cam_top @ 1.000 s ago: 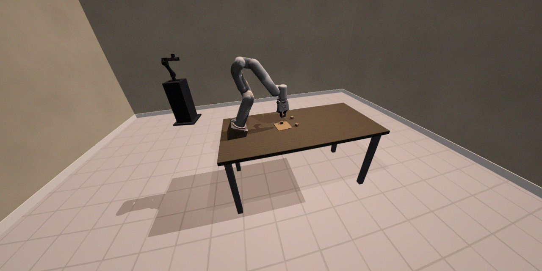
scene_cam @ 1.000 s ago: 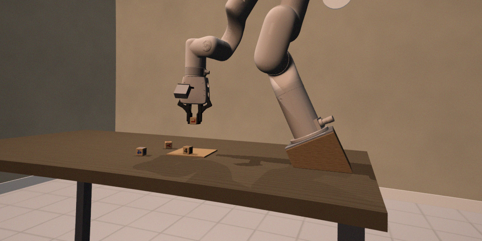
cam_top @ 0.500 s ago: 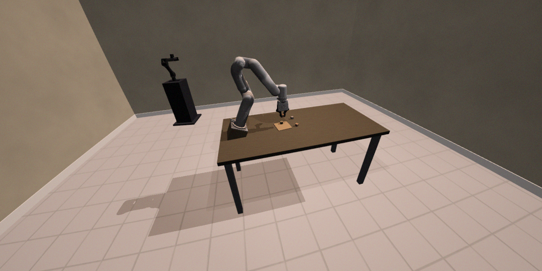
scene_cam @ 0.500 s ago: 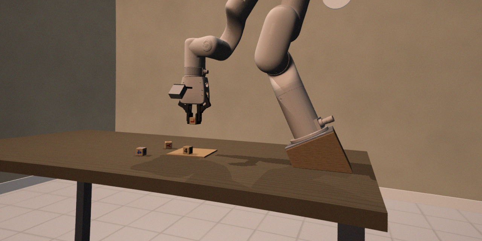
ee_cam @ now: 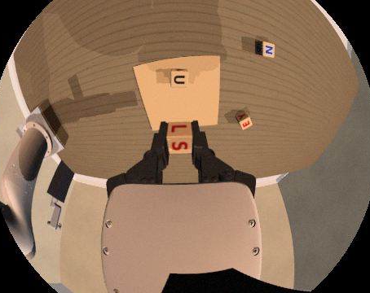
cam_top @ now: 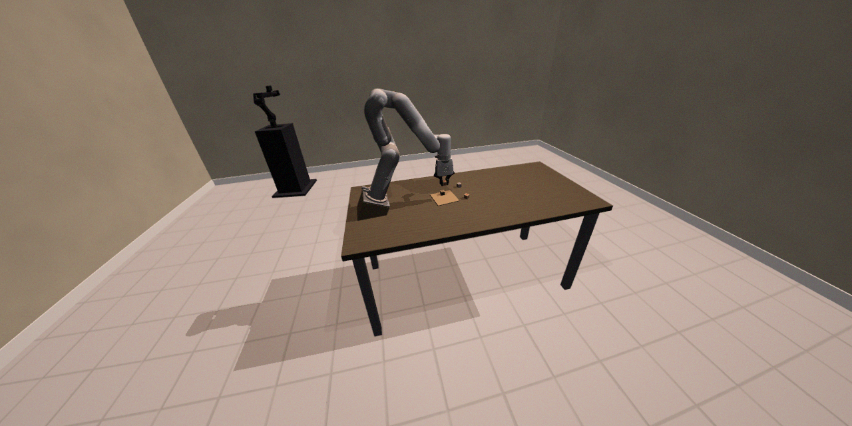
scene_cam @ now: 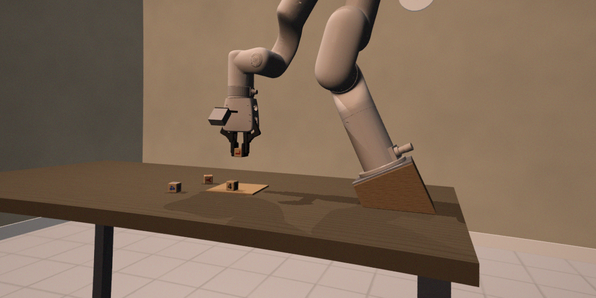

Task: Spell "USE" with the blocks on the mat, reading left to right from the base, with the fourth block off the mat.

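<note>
My hand is 11 cm above the tan mat.
</note>
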